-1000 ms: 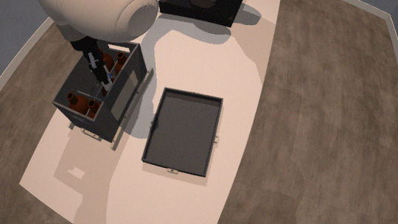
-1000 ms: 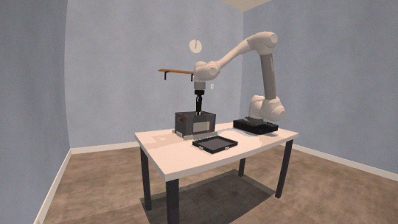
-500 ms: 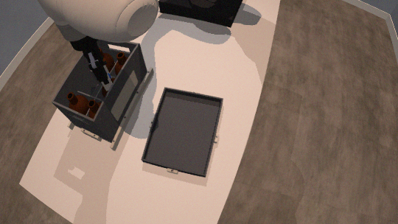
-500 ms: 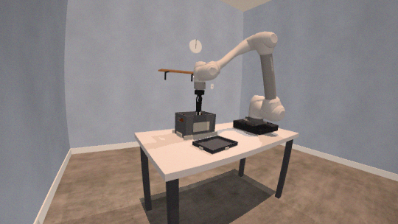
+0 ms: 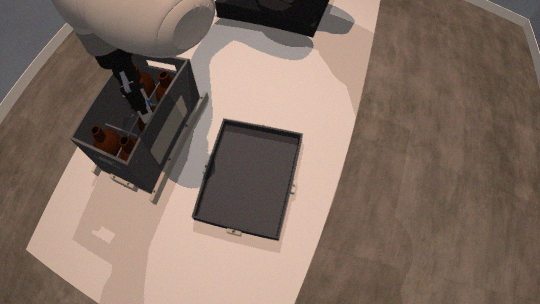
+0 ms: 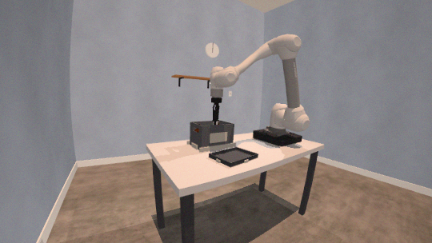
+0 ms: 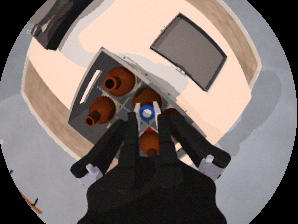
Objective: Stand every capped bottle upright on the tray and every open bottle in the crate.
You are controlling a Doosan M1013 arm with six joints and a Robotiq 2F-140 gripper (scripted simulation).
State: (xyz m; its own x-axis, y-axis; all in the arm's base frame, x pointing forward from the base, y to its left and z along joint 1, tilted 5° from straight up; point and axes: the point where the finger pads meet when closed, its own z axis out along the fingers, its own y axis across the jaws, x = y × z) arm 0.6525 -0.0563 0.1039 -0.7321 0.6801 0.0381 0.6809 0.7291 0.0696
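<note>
Now: the bottle 7 cm below my hand. Also, from my hand: dark tray 1 cm ahead, 24 cm to the left, 15 cm below; then dark grey crate 4 cm to the right, 8 cm below.
</note>
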